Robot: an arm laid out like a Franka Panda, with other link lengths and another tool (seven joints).
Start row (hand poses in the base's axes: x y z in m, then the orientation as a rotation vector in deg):
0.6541, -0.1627, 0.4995, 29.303, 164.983, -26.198
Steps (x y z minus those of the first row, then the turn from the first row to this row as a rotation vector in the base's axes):
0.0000, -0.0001, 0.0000, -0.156, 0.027, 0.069
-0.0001, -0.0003, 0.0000, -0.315, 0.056, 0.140
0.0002, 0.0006, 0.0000, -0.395, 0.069, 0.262
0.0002, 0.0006, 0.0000, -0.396, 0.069, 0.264
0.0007, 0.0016, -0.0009, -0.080, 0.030, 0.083
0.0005, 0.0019, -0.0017, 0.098, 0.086, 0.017
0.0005, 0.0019, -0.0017, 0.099, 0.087, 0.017
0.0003, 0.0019, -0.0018, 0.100, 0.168, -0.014
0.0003, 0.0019, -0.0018, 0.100, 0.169, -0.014
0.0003, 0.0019, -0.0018, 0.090, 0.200, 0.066
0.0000, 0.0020, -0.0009, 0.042, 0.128, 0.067
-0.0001, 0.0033, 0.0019, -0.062, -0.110, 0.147
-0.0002, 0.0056, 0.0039, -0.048, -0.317, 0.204
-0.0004, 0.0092, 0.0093, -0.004, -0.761, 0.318
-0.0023, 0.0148, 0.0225, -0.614, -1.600, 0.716
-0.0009, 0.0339, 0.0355, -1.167, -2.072, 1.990
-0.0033, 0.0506, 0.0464, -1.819, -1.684, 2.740
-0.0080, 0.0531, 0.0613, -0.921, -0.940, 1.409
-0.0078, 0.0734, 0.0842, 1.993, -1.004, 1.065
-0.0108, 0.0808, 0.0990, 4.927, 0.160, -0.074
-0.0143, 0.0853, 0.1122, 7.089, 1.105, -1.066
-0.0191, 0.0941, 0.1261, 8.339, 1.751, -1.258
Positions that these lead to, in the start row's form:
0.6541, -0.1628, 0.4995, 29.175, 164.959, -26.419
0.6540, -0.1630, 0.4995, 29.043, 164.935, -26.644
0.6543, -0.1621, 0.4995, 28.850, 164.933, -26.743
0.6543, -0.1621, 0.4995, 28.847, 164.932, -26.744
0.6548, -0.1611, 0.4986, 29.166, 164.992, -26.310
0.6546, -0.1608, 0.4978, 29.287, 165.104, -26.090
0.6546, -0.1608, 0.4978, 29.287, 165.105, -26.089
0.6544, -0.1608, 0.4977, 29.326, 165.179, -26.123
0.6544, -0.1608, 0.4977, 29.325, 165.180, -26.124
0.6544, -0.1608, 0.4977, 29.204, 165.216, -26.137
0.6541, -0.1607, 0.4986, 29.201, 165.129, -26.177
0.6540, -0.1594, 0.5014, 29.087, 164.873, -26.221
0.6539, -0.1571, 0.5034, 29.024, 164.688, -26.112
0.6537, -0.1535, 0.5088, 28.901, 164.295, -25.862
0.6518, -0.1479, 0.5220, 28.296, 163.315, -26.335
0.6532, -0.1288, 0.5350, 26.405, 162.798, -26.728
0.6508, -0.1121, 0.5459, 25.180, 162.990, -27.670
0.6461, -0.1096, 0.5608, 27.183, 163.906, -26.913
0.6463, -0.0893, 0.5837, 28.147, 164.870, -22.830
0.6433, -0.0819, 0.5985, 30.168, 166.835, -19.234
0.6398, -0.0774, 0.6117, 31.885, 168.287, -16.583
0.6350, -0.0686, 0.6256, 32.309, 169.253, -15.004

